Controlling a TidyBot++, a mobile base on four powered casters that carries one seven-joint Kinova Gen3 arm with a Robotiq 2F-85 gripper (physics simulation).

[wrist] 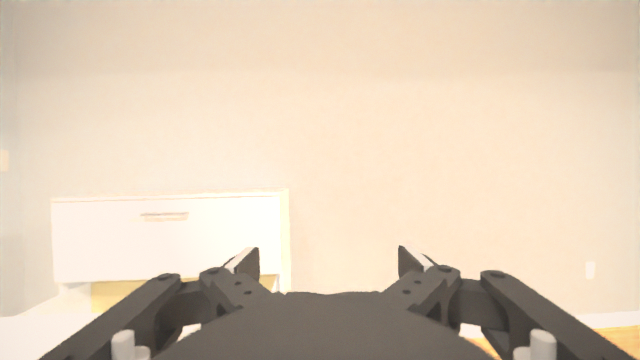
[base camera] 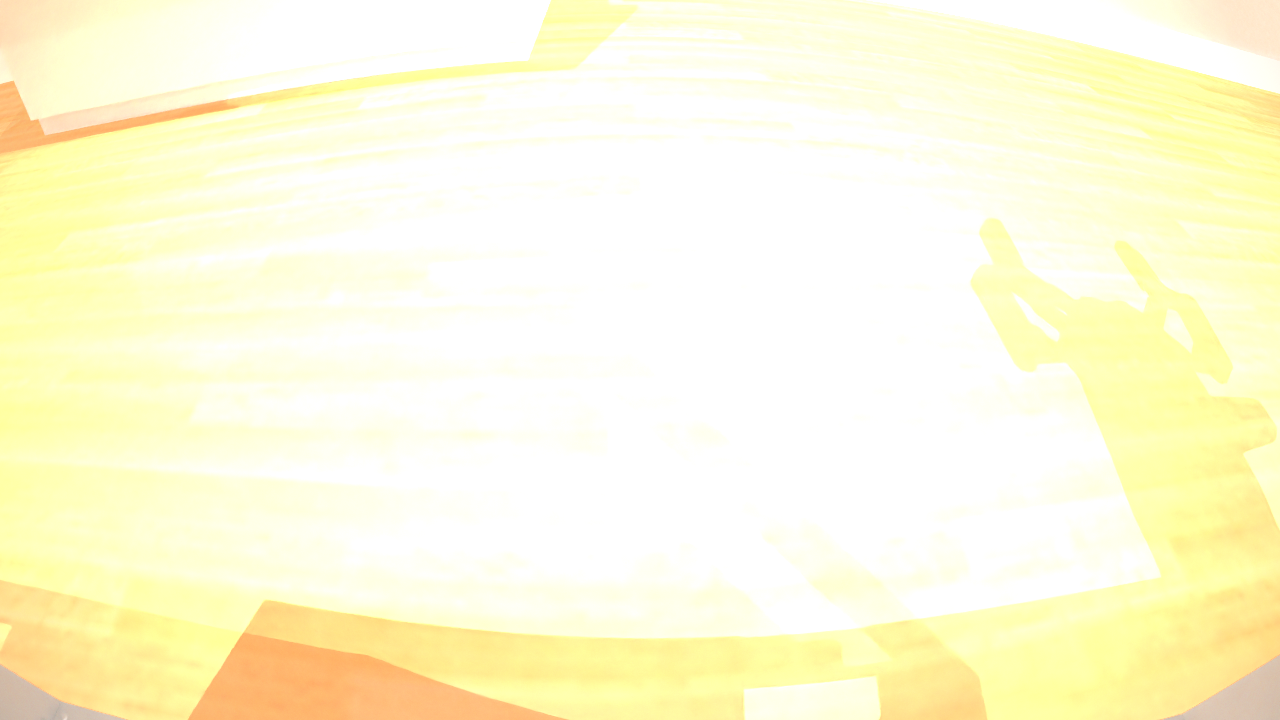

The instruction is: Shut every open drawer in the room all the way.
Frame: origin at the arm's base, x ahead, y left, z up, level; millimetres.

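Seen in the pictures: gripper, between the fingertips: (wrist: 328,261).
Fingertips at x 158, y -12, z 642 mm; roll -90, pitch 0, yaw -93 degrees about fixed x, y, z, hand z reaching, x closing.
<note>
Offsets run from my fingertips to a thing's top centre. "spot": to the spot under its first point. Level surfaces: height alone.
A white cabinet (wrist: 285,230) stands against the wall at the lower left of the wrist view. Its wide upper drawer front {spot: 859 mm ahead, 621 mm left, 223 mm down} (wrist: 165,247) has a slim handle {spot: 860 mm ahead, 620 mm left, 96 mm down} (wrist: 164,216). Whether this drawer stands out from the cabinet cannot be told head-on. Below the front shows a yellowish strip (wrist: 112,295), and a white surface (wrist: 30,332) reaches to the lower left corner; whether it belongs to an open lower drawer is unclear. My gripper (wrist: 328,261) is open, with no object between its fingers, and is apart from the cabinet, whose right part lies behind the left finger.
In the base camera view a pale, box-like body (base camera: 268,40) stands at the top left, washed out by glare. The wooden floor {1038 mm down} (base camera: 358,358) carries the shadow of the arm and gripper on the right. A beige wall (wrist: 425,150) fills much of the wrist view, with an outlet (wrist: 590,270) low on the right.
</note>
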